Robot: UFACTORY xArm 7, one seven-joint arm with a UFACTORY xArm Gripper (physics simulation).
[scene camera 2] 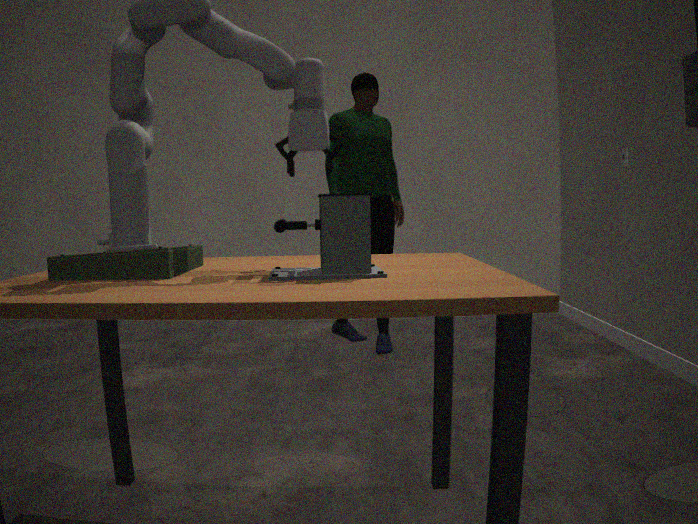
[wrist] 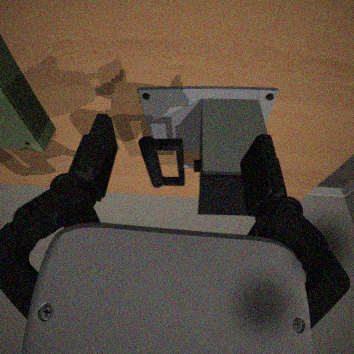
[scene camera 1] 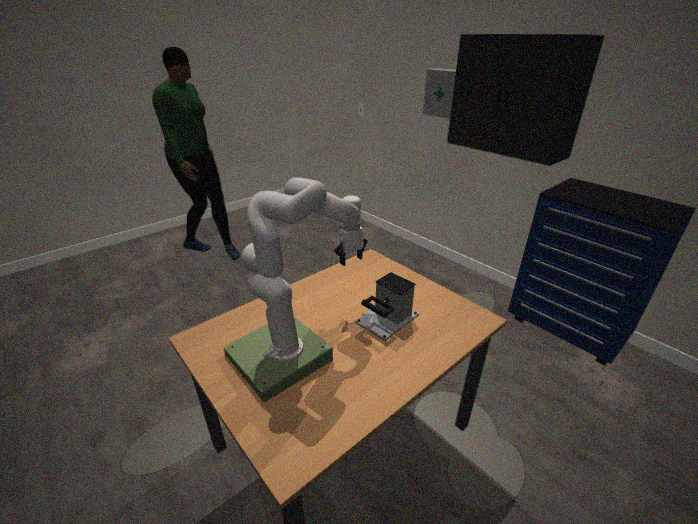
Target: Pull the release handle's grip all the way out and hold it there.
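The release handle's grip, a black rectangular loop, sticks out sideways from a grey box-shaped housing. A short stretch of thin rod shows between grip and housing. The housing stands upright on a light grey plate on the table. My gripper is open and empty, pointing down, above the level of the housing's top and apart from the grip. In scene camera 2, one finger is hard to see against the person behind.
The arm stands on a green block on the wooden table. A person in green stands beyond the table. A blue drawer cabinet and a dark wall box are at the right.
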